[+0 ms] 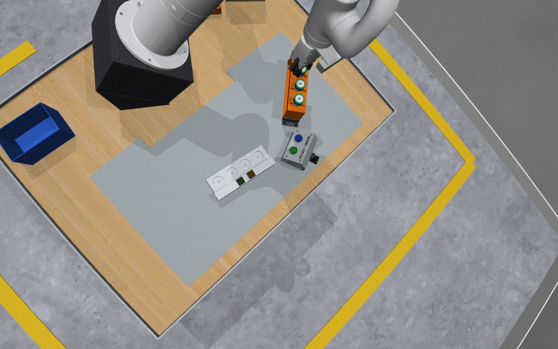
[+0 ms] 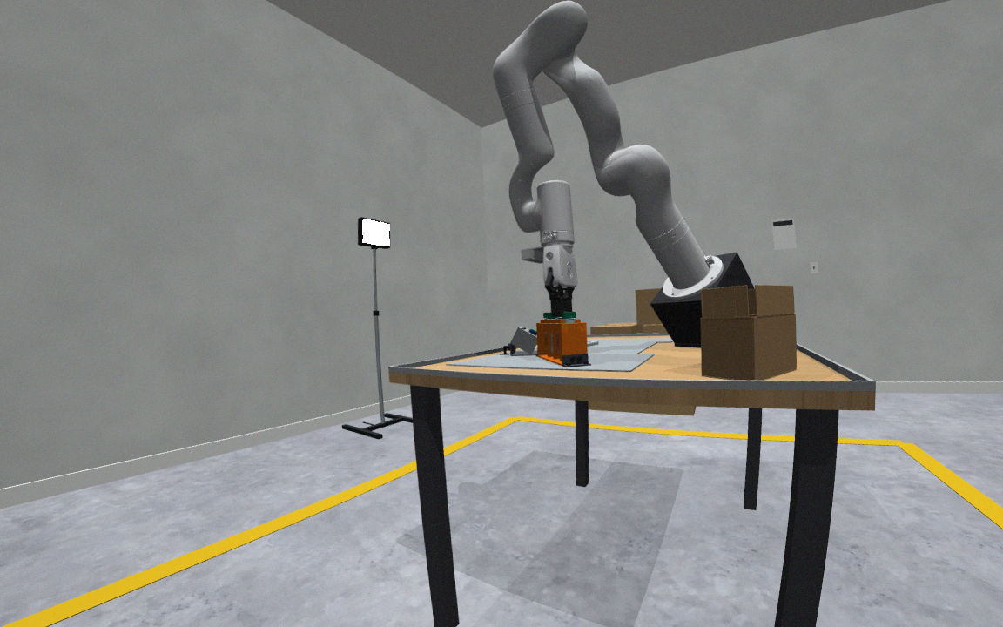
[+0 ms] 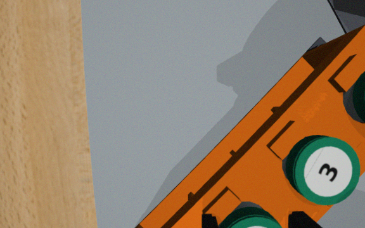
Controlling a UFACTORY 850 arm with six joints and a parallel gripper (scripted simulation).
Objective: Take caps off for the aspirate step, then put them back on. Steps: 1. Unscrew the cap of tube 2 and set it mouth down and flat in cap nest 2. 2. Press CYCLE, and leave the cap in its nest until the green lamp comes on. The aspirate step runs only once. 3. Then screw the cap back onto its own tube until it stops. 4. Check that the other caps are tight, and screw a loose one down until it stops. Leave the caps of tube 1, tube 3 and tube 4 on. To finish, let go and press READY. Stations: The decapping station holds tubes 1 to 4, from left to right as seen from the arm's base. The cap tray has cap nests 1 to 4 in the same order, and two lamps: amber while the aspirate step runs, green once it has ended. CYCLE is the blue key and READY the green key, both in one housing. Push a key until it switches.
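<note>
My gripper is now 10 mm above the green-rimmed cap. Round my hand: blue cycle key: 180 mm ahead, 120 mm to the right, 60 mm below; key housing: 210 mm ahead, 130 mm to the right, 80 mm below; green ready key: 210 mm ahead, 160 mm to the right, 60 mm below.
</note>
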